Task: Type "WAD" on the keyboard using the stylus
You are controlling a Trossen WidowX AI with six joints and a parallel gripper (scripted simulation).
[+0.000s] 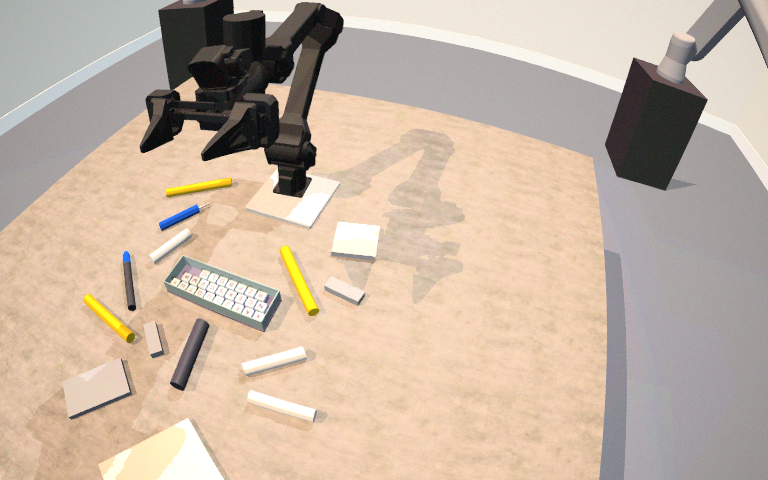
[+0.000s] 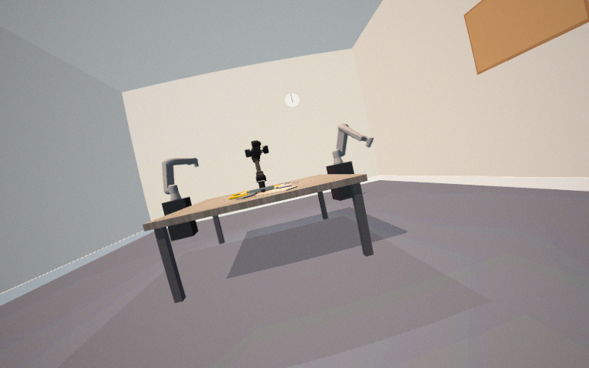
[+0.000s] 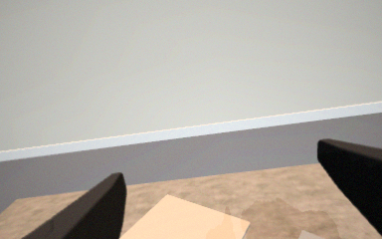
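My gripper tip is now 310 mm above the W key, 100 mm to the left of it and 70 mm past it. The rest, counted from my gripper tip: blue stylus (310 mm below, 230 mm behind, 180 mm to the right); then yellow cylinder (310 mm below, 300 mm behind, 210 mm to the right).
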